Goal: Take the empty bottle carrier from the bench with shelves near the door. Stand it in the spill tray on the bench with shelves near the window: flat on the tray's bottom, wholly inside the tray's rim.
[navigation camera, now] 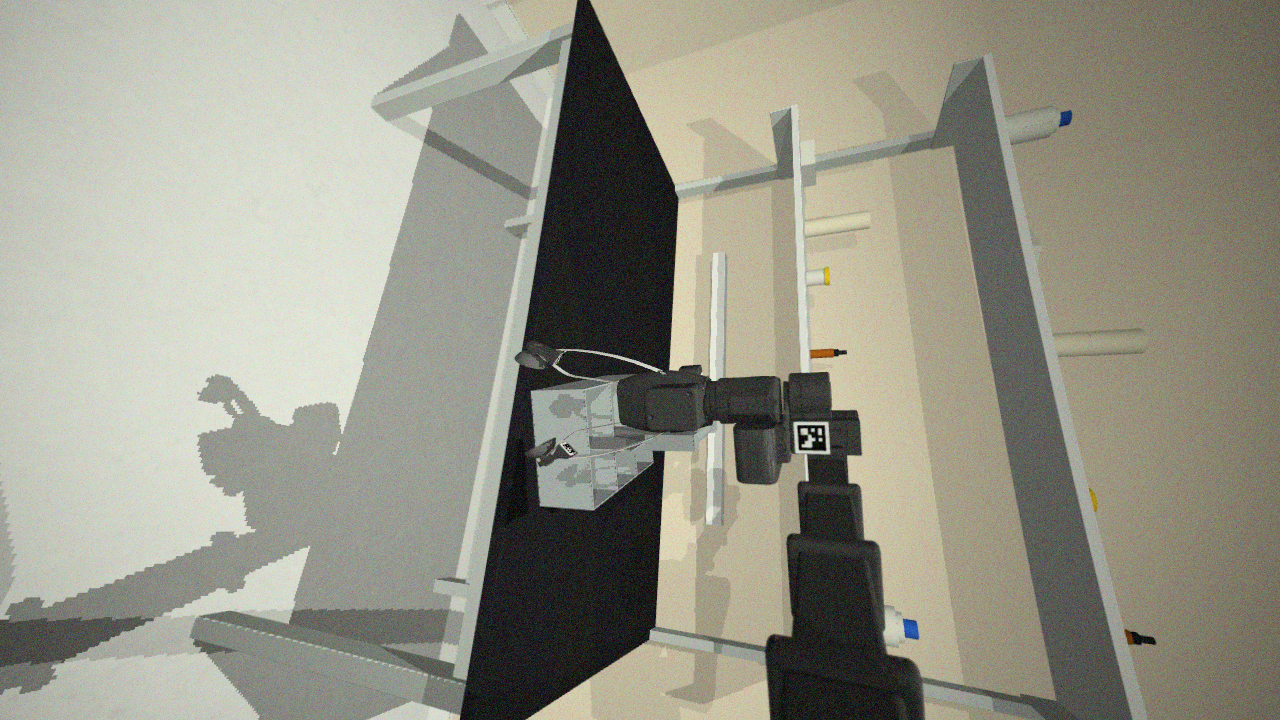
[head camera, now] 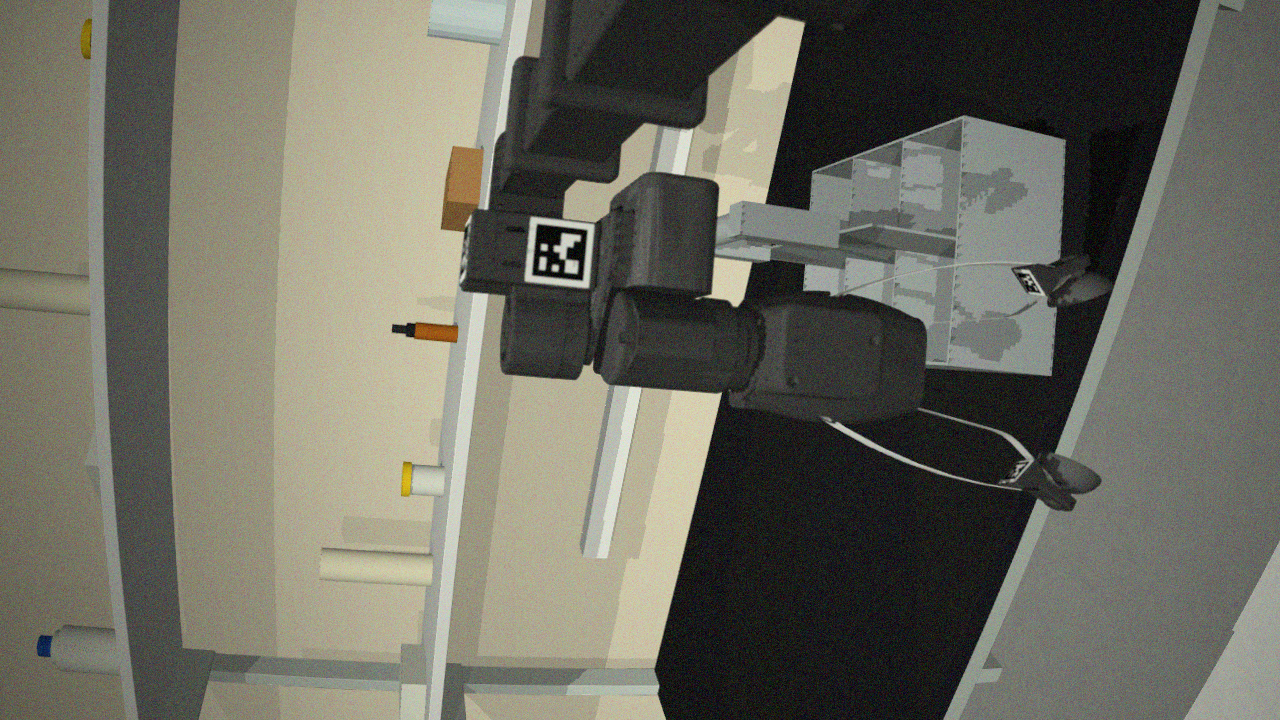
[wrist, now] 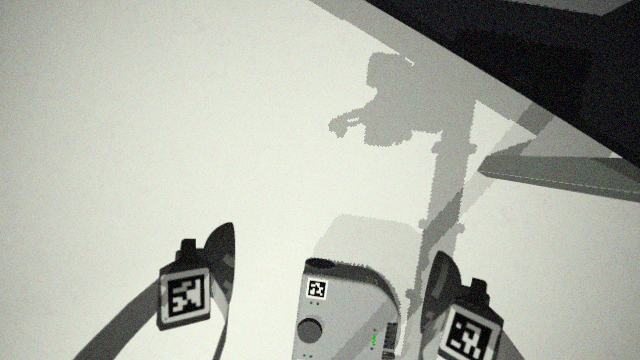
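Seen in the pictures: gripper, fingertip midpoint: (navigation camera: 523, 404) (head camera: 1098, 384) (wrist: 330, 264); robot's base at its link origin: (wrist: 315, 305).
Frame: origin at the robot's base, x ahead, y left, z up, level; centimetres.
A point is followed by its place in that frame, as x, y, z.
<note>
The empty bottle carrier (head camera: 1011, 214) @[-17.0, -69.7, 81.9] (navigation camera: 559, 479) @[-19.6, -69.6, 80.9] is a light grey box with open compartments and a raised central handle (head camera: 787, 223) @[-14.4, -75.8, 100.1]. It stands upright on the black bench top (head camera: 805, 537) @[18.1, -116.6, 76.3] (navigation camera: 608, 268) @[21.7, -107.5, 76.2] (wrist: 560, 85) @[-21.9, -62.6, 76.2]. In the wrist view a grey strip of the carrier (wrist: 590, 6) @[-22.6, -69.5, 77.6] shows at the top right. My gripper (head camera: 1075, 380) @[-2.2, -47.5, 91.4] (navigation camera: 539, 402) @[-2.2, -47.5, 91.4] (wrist: 330, 264) @[-2.2, -47.5, 91.4] is open and empty, fingers pointing down. It overlaps the carrier's near side in the navigation view; in the wrist view floor and my base show between the fingers. The spill tray does not show.
Above the bench, a lower shelf (head camera: 452, 447) @[10.1, -128.6, 121.9] (navigation camera: 801, 250) @[22.7, -130.2, 121.4] holds an orange marker-like item (head camera: 435, 332) @[-5.0, -136.3, 125.1] (navigation camera: 822, 352) @[-4.7, -136.3, 125.1], a yellow-capped jar (head camera: 426, 479) @[15.8, -139.4, 124.5] (navigation camera: 817, 276) @[16.3, -139.4, 124.9] and a brown box (head camera: 462, 183) @[-23.3, -121.5, 124.2]. An upper shelf (head camera: 147, 358) @[2.1, -141.1, 165.7] (navigation camera: 1011, 268) @[12.4, -133.2, 165.7] holds bottles. My base (wrist: 350, 320) @[-11.2, -4.9, 16.0] stands on the floor.
</note>
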